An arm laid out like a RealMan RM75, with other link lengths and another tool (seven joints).
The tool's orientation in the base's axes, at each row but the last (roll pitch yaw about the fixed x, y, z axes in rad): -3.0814 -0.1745 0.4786; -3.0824 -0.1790 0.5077; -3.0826 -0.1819 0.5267; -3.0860 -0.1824 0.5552; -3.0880 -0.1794 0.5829; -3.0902 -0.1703 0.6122; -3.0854 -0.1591 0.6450; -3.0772 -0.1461 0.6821; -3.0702 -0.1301 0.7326; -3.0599 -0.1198 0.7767; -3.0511 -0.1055 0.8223; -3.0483 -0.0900 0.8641
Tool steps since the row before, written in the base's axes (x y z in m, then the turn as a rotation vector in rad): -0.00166 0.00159 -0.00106 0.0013 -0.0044 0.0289; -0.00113 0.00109 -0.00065 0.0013 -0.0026 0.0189; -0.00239 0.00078 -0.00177 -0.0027 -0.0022 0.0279; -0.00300 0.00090 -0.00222 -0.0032 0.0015 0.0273; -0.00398 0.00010 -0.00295 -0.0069 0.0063 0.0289; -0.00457 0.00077 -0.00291 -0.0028 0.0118 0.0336; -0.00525 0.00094 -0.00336 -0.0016 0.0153 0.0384; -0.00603 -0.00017 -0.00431 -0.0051 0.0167 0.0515; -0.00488 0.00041 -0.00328 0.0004 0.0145 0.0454; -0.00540 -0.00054 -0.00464 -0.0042 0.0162 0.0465; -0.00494 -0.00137 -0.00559 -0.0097 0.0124 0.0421; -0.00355 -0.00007 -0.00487 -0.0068 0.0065 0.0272
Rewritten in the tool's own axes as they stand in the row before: -0.00091 -0.00212 0.00104 0.0042 0.0028 -0.0288; -0.00057 -0.00147 0.00065 0.0032 0.0018 -0.0188; -0.00197 -0.00179 0.00155 0.0017 -0.0011 -0.0280; -0.00244 -0.00224 0.00193 0.0031 -0.0045 -0.0270; -0.00374 -0.00215 0.00244 0.0029 -0.0106 -0.0283; -0.00374 -0.00313 0.00247 0.0101 -0.0129 -0.0317; -0.00412 -0.00375 0.00296 0.0139 -0.0152 -0.0359; -0.00536 -0.00343 0.00380 0.0140 -0.0194 -0.0489; -0.00375 -0.00336 0.00306 0.0158 -0.0136 -0.0429; -0.00475 -0.00305 0.00436 0.0139 -0.0181 -0.0438; -0.00493 -0.00222 0.00532 0.0069 -0.0192 -0.0400; -0.00279 -0.00221 0.00487 0.0030 -0.0119 -0.0260
